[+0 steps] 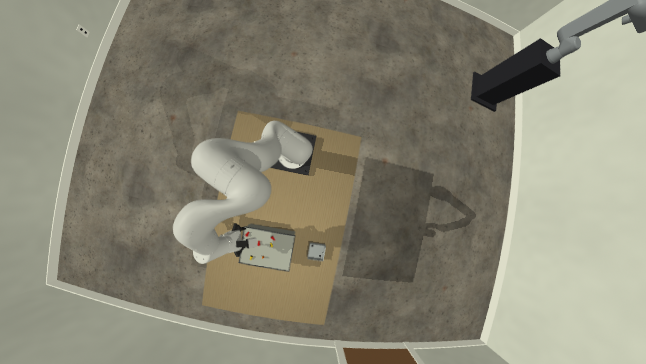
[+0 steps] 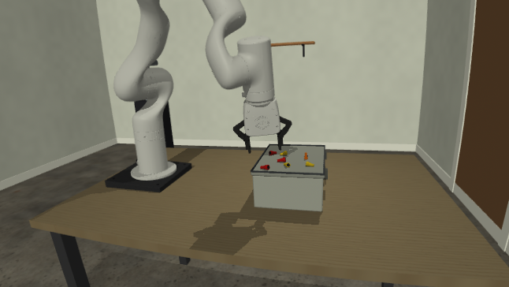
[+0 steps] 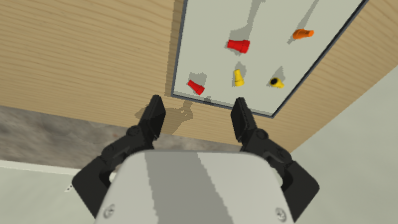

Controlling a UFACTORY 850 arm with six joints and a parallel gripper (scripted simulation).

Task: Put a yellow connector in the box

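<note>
Now: the orange connector 12 cm to the left of my hand, 11 cm ahead of it and 6 cm below it. From my hand the other things lie so: grey tool case 13 cm to the left, 11 cm below, 6 cm ahead.
</note>
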